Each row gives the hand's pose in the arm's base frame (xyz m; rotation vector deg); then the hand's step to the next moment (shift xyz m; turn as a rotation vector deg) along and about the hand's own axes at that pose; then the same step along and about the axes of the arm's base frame.
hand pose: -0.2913 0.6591 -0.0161 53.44 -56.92 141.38
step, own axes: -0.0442 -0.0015 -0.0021 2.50 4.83 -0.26
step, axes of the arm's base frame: 0.0323 0.0003 -0.0303 -4.39 -3.10 -0.85
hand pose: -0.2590 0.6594 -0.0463 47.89 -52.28 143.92
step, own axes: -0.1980 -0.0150 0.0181 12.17 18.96 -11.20
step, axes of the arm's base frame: 0.1671 -0.0231 -0.1063 -23.24 -5.12 -8.16
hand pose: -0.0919 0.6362 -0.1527 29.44 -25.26 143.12
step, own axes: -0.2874 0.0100 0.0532 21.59 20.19 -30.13
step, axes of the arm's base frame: 0.2319 -0.1575 -0.0832 -36.29 5.83 -20.76
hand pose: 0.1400 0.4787 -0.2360 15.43 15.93 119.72
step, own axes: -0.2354 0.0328 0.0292 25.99 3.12 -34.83
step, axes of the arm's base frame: 0.1003 -0.2166 0.0191 -26.07 17.74 -30.07
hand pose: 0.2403 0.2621 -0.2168 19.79 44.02 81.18
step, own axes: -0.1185 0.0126 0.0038 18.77 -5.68 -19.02
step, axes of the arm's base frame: -0.0034 -0.1112 0.0429 -8.83 12.93 -22.39
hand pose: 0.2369 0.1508 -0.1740 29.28 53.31 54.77
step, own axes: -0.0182 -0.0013 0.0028 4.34 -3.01 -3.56
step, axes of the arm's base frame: -0.0016 -0.0163 0.0085 -0.54 2.15 -5.97
